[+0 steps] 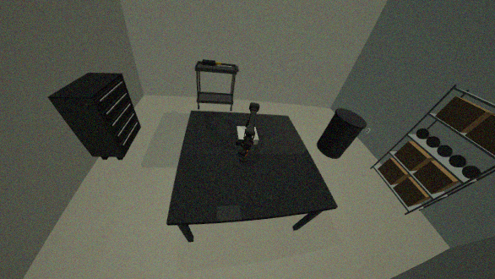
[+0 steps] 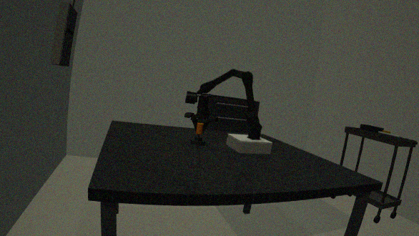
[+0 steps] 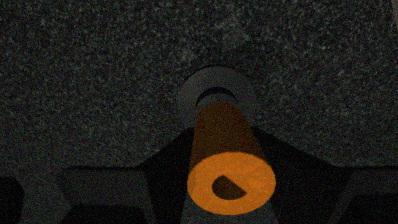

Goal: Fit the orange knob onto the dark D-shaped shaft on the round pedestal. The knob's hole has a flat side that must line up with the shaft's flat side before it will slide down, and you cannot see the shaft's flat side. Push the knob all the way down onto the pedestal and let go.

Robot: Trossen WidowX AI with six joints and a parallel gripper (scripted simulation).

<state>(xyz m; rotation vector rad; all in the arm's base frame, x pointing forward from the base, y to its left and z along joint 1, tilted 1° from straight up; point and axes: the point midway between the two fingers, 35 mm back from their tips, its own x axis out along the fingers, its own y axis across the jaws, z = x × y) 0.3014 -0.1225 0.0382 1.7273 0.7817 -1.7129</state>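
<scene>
Right now my gripper tip is 2 cm below the orange knob. Also, from my gripper tip: round pedestal (4 cm below).
</scene>
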